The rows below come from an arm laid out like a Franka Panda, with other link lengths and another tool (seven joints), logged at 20 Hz.
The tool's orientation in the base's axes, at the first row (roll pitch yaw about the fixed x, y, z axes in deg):
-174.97 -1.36 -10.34
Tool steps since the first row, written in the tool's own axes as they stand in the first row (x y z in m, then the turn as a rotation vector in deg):
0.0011 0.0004 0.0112 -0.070 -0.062 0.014
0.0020 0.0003 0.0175 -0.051 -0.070 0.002
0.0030 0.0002 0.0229 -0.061 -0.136 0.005
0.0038 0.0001 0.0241 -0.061 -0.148 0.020
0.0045 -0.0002 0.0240 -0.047 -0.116 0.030
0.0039 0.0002 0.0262 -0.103 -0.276 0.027
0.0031 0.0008 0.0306 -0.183 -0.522 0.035
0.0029 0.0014 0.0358 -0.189 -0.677 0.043
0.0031 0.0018 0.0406 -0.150 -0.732 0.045
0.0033 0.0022 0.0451 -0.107 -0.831 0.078
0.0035 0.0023 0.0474 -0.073 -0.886 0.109
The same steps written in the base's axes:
0.0014 0.0003 -0.0112 -0.057 0.074 -0.010
0.0026 0.0008 -0.0174 -0.038 0.078 0.003
0.0038 0.0011 -0.0228 -0.036 0.145 0.005
0.0047 0.0012 -0.0239 -0.033 0.158 -0.008
0.0054 0.0014 -0.0238 -0.025 0.125 -0.021
0.0048 0.0013 -0.0260 -0.051 0.291 -0.005
0.0041 0.0012 -0.0305 -0.086 0.547 0.007
0.0040 0.0010 -0.0357 -0.065 0.701 0.012
0.0043 0.0010 -0.0405 -0.016 0.748 0.016
0.0046 0.0009 -0.0450 0.045 0.840 -0.007
0.0049 0.0010 -0.0473 0.089 0.891 -0.033

